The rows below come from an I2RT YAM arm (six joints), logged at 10 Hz.
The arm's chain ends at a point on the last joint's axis. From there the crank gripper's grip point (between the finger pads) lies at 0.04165 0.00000 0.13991 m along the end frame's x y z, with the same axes.
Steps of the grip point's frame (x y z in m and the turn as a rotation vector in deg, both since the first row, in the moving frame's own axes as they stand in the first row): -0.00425, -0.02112, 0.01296, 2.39, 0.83, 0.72; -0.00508, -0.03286, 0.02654, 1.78, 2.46, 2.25; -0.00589, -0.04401, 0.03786, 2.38, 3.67, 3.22; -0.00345, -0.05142, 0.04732, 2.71, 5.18, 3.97; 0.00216, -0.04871, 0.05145, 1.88, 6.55, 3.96; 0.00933, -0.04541, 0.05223, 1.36, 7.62, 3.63; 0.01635, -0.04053, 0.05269, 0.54, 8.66, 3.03; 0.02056, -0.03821, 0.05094, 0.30, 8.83, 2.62; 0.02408, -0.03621, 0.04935, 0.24, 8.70, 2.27; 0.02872, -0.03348, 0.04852, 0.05, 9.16, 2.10
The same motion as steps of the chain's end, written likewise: -0.00631, -0.01583, 0.01369, 2.39, 0.83, 0.72; -0.01110, -0.03030, 0.02850, 1.78, 2.46, 2.25; -0.01485, -0.04085, 0.04088, 2.38, 3.67, 3.22; -0.01603, -0.04822, 0.05174, 2.71, 5.18, 3.97; -0.01357, -0.04763, 0.05714, 1.88, 6.55, 3.96; -0.00886, -0.04538, 0.05899, 1.36, 7.62, 3.63; -0.00421, -0.04200, 0.06055, 0.54, 8.66, 3.03; -0.00039, -0.03989, 0.05899, 0.30, 8.83, 2.62; 0.00342, -0.03770, 0.05726, 0.24, 8.70, 2.27; 0.00701, -0.03529, 0.05693, 0.05, 9.16, 2.10
